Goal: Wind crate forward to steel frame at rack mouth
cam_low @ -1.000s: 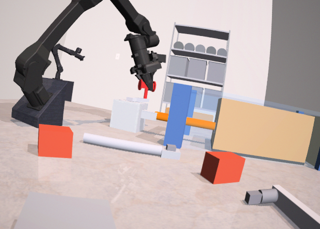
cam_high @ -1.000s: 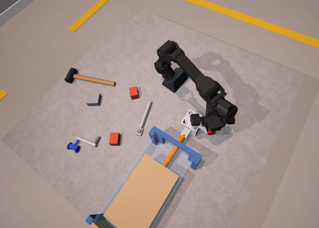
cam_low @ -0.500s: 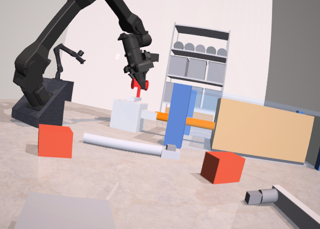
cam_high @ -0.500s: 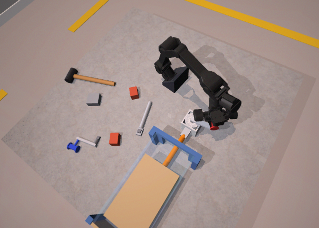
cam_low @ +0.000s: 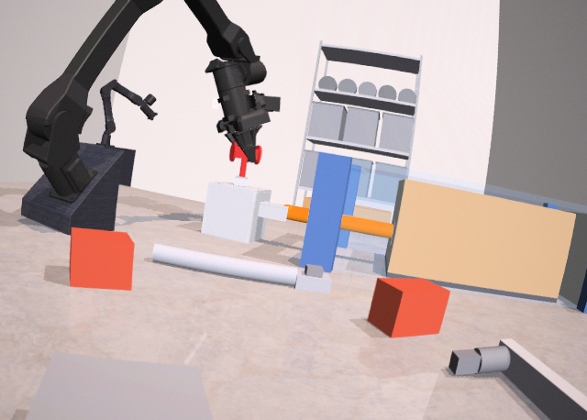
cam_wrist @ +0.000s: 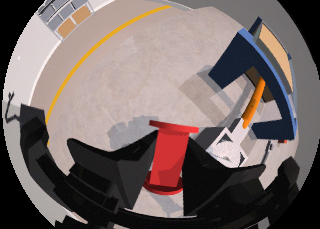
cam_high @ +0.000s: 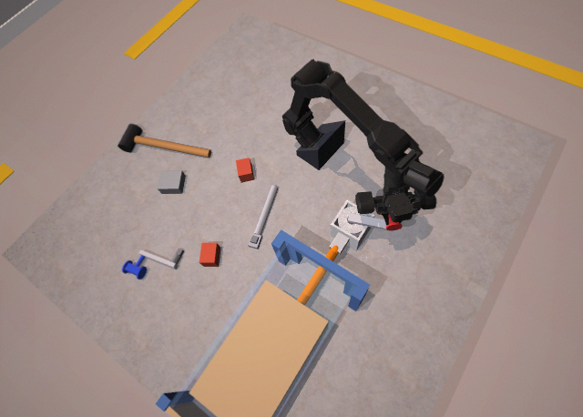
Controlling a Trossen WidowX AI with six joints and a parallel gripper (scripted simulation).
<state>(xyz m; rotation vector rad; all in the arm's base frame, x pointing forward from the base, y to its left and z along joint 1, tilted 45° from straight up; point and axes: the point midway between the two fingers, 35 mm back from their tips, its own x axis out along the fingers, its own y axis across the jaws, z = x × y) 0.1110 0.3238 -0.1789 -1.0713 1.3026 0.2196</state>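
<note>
Now: gripper tip 40 mm to the left of the crank handle and 30 mm above it. Round my gripper tip: frame 190 mm ahead, 80 mm to the right, 30 mm below; red knob 10 mm behind, 10 mm to the right; grey winch 20 mm ahead, 110 mm to the right, 100 mm below.
</note>
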